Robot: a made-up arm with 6 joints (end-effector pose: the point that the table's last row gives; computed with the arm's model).
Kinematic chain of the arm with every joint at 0, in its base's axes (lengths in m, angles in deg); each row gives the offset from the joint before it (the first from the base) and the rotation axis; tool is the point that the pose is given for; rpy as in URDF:
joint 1: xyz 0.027 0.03 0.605 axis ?
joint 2: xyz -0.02 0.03 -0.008 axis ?
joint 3: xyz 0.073 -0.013 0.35 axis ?
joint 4: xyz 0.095 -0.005 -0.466 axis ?
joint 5: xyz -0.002 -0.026 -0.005 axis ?
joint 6: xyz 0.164 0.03 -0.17 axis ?
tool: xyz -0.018 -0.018 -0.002 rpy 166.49 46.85 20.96
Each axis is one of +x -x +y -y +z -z.
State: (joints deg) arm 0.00 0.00 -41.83 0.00 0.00 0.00
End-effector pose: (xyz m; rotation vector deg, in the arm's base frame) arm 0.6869 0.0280 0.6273 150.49 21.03 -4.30
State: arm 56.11 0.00 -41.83 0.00 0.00 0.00
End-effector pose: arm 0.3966 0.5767 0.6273 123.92 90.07 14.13
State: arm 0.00 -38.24 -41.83 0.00 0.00 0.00
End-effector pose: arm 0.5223 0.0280 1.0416 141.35 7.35 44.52
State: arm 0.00 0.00 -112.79 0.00 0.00 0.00
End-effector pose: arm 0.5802 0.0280 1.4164 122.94 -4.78 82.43
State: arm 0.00 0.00 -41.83 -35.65 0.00 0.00
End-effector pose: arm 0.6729 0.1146 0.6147 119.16 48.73 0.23
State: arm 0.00 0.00 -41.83 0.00 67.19 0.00
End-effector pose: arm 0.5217 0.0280 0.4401 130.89 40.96 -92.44
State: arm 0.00 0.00 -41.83 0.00 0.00 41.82
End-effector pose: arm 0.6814 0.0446 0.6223 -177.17 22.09 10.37
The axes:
joint 1: +z
joint 2: +y
joint 3: +y
joint 4: -z
joint 5: +y
joint 6: -z

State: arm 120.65 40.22 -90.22 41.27 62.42 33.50
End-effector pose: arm -0.4391 0.6780 0.4043 75.26 100.32 -74.79
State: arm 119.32 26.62 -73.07 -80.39 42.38 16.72
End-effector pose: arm -0.3499 0.7062 0.4724 6.69 91.64 62.56
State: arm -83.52 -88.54 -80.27 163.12 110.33 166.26
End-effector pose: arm 0.0152 0.5999 1.3070 -72.19 12.95 66.76
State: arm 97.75 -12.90 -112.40 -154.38 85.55 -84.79
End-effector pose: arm 0.0192 0.4055 1.5386 9.53 -14.89 -10.49
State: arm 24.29 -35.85 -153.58 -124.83 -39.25 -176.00
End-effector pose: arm -0.2235 0.1411 1.4156 -76.82 -52.52 -114.90
